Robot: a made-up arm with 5 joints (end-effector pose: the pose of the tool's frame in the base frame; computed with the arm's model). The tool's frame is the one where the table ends.
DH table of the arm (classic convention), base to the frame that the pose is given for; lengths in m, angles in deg. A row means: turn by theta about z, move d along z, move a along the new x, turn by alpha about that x. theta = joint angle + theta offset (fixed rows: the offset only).
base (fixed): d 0; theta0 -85.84; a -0.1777; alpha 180
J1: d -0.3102; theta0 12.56; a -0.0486; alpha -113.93
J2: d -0.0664; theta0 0; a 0.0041; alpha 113.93
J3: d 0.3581; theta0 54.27; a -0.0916; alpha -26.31
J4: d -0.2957; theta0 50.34; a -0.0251; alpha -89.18
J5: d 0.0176; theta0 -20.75; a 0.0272; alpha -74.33
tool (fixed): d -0.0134; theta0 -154.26; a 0; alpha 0
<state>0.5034 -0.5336 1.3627 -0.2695 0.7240</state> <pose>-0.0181 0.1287 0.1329 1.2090 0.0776 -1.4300</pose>
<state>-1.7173 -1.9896 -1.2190 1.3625 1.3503</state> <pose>-0.0345 0.4172 0.3513 1.0566 2.4137 1.3966</pose>
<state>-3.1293 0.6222 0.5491 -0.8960 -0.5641</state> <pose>-0.2066 0.2752 0.2332 -1.0018 0.6214 -2.3687</pose>
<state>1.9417 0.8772 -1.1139 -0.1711 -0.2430</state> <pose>-0.0108 0.0278 0.1045 0.0086 0.5248 -0.3348</pose>
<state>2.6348 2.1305 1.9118 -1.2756 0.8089</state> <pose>-0.0850 0.1397 0.4511 -0.4818 1.8771 -1.5120</pose>
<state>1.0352 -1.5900 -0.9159 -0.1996 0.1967</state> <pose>0.1636 -0.0045 0.3084 0.5783 -1.3216 -0.4454</pose>
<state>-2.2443 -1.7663 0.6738 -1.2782 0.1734</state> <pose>-0.1896 0.2180 0.1396 1.5472 0.8776 1.1234</pose>
